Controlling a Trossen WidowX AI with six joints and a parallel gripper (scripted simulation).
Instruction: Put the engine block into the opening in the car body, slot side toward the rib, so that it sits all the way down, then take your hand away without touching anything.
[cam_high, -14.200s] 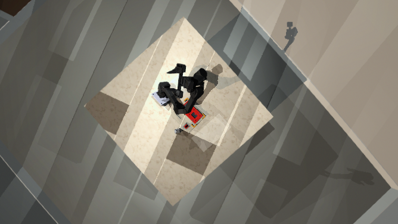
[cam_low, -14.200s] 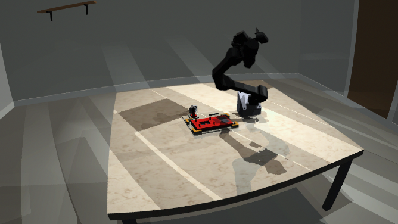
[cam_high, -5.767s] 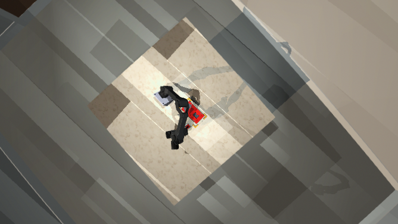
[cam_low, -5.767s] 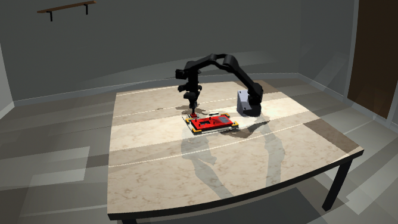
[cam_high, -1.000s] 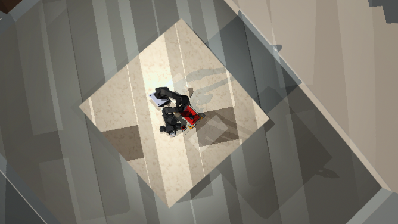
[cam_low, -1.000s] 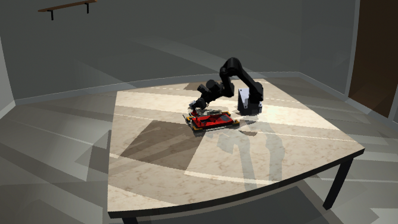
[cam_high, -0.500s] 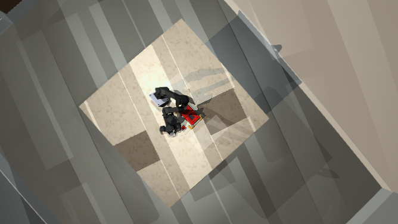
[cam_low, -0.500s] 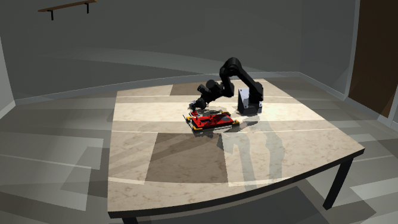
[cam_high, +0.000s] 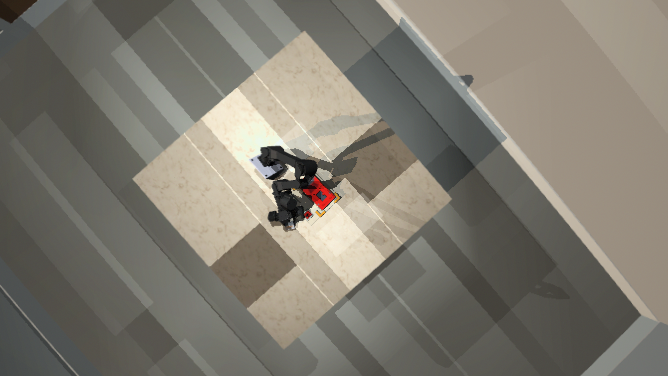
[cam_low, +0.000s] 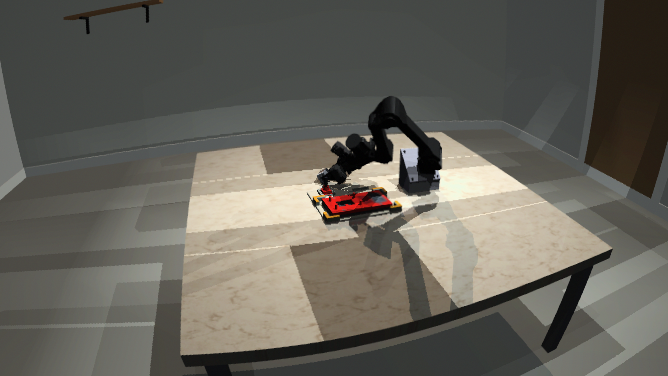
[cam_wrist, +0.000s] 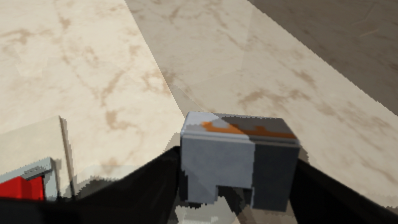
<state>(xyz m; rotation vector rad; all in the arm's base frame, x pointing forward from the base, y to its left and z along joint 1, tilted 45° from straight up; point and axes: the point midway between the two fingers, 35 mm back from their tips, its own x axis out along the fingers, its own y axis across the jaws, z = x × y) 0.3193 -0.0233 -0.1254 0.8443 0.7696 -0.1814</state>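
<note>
Now: the grey-white engine block right at my gripper tip.
</note>
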